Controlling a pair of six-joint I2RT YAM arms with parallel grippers.
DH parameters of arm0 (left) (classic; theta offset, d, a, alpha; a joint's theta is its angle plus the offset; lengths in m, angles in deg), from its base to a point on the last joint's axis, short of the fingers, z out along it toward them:
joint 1: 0 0.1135 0.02 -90
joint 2: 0 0 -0.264 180
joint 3: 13.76 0 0.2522 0
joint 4: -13.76 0 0.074 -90
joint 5: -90 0 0 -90
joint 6: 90 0.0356 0 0
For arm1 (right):
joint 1: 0 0.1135 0.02 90
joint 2: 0 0 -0.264 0
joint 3: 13.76 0 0.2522 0
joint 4: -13.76 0 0.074 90
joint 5: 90 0 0 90
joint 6: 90 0.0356 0 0
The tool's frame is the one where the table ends.
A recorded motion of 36 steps. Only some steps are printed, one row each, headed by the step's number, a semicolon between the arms.
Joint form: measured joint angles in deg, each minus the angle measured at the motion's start. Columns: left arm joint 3, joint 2, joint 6, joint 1, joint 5, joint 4; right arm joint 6, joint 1, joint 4, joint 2, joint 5, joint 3.
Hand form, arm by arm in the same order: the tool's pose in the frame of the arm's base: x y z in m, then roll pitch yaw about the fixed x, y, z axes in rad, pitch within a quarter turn. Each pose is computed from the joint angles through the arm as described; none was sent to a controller.
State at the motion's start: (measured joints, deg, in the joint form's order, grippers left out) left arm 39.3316 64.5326 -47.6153 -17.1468 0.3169 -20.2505; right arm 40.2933 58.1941 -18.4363 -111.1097 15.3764 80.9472
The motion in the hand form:
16: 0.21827 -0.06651 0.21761 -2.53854 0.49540 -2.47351; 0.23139 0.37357 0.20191 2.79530 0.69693 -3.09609
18: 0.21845 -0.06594 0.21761 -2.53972 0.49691 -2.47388; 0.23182 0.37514 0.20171 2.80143 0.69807 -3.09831
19: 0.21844 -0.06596 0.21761 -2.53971 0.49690 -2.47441; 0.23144 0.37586 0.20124 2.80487 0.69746 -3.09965
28: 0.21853 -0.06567 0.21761 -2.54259 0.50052 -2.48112; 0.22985 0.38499 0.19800 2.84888 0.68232 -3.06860
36: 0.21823 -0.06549 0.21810 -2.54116 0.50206 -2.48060; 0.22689 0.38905 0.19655 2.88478 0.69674 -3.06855
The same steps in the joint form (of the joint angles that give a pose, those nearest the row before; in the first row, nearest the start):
16: -1.11 0.00 1.36 0.22 -0.44 0.13; 2.58 1.53 -1.18 -2.91 3.45 3.04
18: -1.11 0.00 1.53 0.37 -0.46 0.13; 2.80 1.62 -1.64 -3.32 3.89 3.65
19: -1.11 0.00 1.55 0.37 -0.48 0.13; 3.02 1.73 -1.88 -3.50 4.13 3.85
28: -1.11 0.00 2.01 0.46 -0.57 0.13; 3.32 2.54 -4.96 -5.73 4.79 6.95
36: -1.12 -0.15 2.06 0.48 -0.57 0.09; 4.09 3.30 -6.43 -6.62 7.28 8.15

